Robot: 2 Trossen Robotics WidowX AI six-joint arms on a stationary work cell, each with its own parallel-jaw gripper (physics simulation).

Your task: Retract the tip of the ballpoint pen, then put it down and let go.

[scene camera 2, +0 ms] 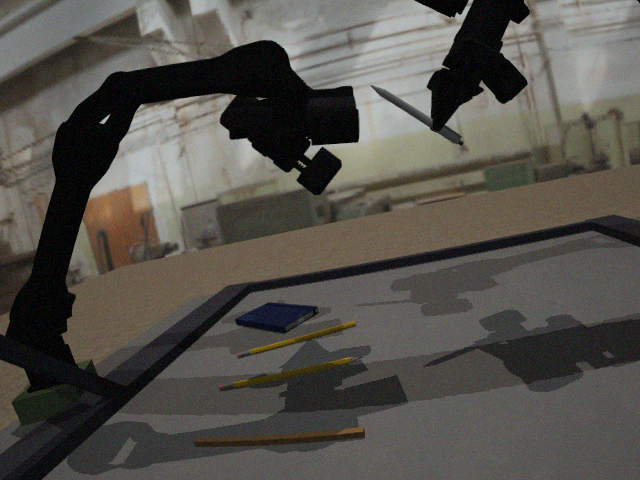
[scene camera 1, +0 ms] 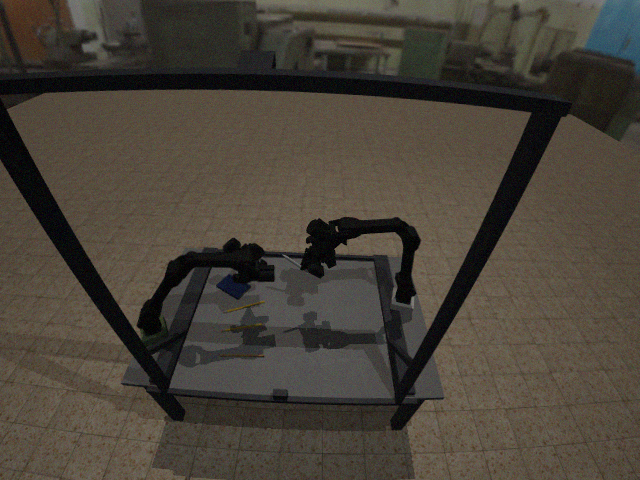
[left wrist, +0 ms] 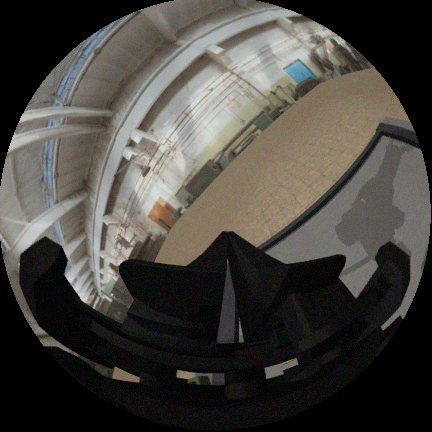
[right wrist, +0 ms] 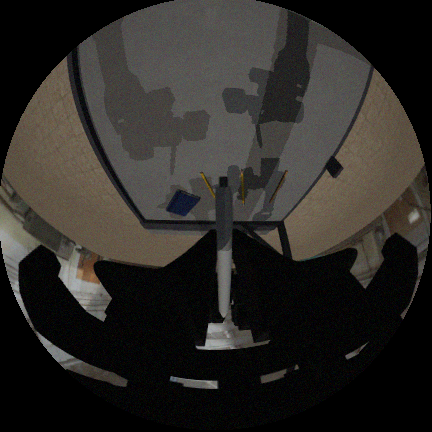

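Where they show: left gripper, between the fingertips: [scene camera 1: 245, 244] [left wrist: 226, 236]; right gripper, between the fingertips: [scene camera 2: 434, 130] [scene camera 1: 300, 268] [right wrist: 223, 234]; left arm's base, origin of its link: [scene camera 1: 152, 328]; right arm's base, origin of its link: [scene camera 1: 403, 297].
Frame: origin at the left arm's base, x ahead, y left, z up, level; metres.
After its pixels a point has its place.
Note:
The ballpoint pen [scene camera 1: 291, 260] {x 0.573, y -0.152, z 0.272 m} [scene camera 2: 403, 107] {x 0.573, y -0.153, z 0.262 m} [right wrist: 224, 270] {x 0.598, y -0.160, z 0.250 m} is grey with a whitish conical end and a dark button end. My right gripper [scene camera 1: 306, 268] {x 0.607, y -0.164, z 0.224 m} [scene camera 2: 437, 126] {x 0.607, y -0.164, z 0.224 m} [right wrist: 223, 234] {x 0.607, y -0.164, z 0.224 m} is shut on its barrel and holds it high above the table [scene camera 1: 330, 382] {x 0.548, y -0.519, z -0.040 m} [scene camera 2: 516, 439] {x 0.468, y -0.394, z -0.040 m}. In scene camera 2 the pen slants, conical end up at the left, button end down at the right. Whether the writing point is out is too small to tell. My left gripper [left wrist: 226, 236] {x 0.455, y 0.039, z 0.251 m} is shut and empty, raised to the left of the pen; its fingertips are hidden in scene camera 2.
A blue notebook [scene camera 1: 233, 286] {x 0.379, y 0.091, z -0.028 m} [scene camera 2: 276, 316] {x 0.379, y 0.075, z -0.028 m} [right wrist: 183, 202] {x 0.390, y 0.076, z -0.028 m} lies at the back left of the table. Two yellow pencils [scene camera 2: 297, 339] {x 0.384, y -0.043, z -0.035 m} [scene camera 2: 297, 373] {x 0.354, y -0.146, z -0.036 m} and an orange-brown stick [scene camera 1: 241, 355] {x 0.293, y -0.261, z -0.035 m} [scene camera 2: 279, 438] {x 0.301, y -0.267, z -0.033 m} lie in front of it. Dark frame posts [scene camera 1: 483, 242] {x 0.718, y -0.697, z 0.732 m} stand at the table's sides.

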